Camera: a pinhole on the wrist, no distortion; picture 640 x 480 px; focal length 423.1 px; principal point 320.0 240.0 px. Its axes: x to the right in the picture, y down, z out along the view. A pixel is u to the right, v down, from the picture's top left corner.
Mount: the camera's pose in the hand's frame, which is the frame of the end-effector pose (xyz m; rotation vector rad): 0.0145 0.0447 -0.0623 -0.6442 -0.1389 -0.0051
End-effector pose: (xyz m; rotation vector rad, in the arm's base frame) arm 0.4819 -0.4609 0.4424 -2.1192 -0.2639 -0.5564
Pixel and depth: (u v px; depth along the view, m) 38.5 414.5 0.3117
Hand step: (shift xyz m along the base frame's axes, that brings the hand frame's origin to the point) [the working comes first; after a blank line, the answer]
In the camera's frame: -0.2074 0.1286 0.3117

-0.0476 -0.1162 -0.3841
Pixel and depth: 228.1 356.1 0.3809
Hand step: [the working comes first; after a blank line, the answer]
In the camera's frame: -0.0827 0.1045 0.3809

0.0870 -0.0638 -0.3910
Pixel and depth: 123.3 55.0 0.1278
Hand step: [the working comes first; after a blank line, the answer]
In the camera's frame: -0.0594 -0.0559 0.1278

-0.0082 0.0117 -0.1161
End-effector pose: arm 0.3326 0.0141 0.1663 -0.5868 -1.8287 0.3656
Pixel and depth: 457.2 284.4 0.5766
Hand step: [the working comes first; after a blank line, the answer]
In the camera's frame: 0.1870 0.0605 0.5766

-0.2982 0.4556 -0.2539
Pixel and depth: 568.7 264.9 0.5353
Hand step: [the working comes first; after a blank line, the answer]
In the camera's frame: 0.3147 0.0315 0.5353

-0.3414 0.4930 -0.1290
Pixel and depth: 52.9 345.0 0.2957
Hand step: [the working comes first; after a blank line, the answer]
In the camera's frame: -0.1867 0.0734 0.2957

0.0120 0.1158 -0.3372
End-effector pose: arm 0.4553 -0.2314 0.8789 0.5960 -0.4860 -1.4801
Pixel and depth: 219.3 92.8 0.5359
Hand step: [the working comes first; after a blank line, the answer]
In the camera's frame: -0.1275 -0.1864 0.5359

-0.1364 0.1549 0.4961
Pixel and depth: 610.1 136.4 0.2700
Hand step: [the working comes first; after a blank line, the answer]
In the camera's frame: 0.1851 -0.0661 0.2700

-0.0066 -0.1760 0.2582
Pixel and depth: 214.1 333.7 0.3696
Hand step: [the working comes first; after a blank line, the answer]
In the camera's frame: -0.0925 0.0819 0.3696

0.1393 0.1066 0.3461
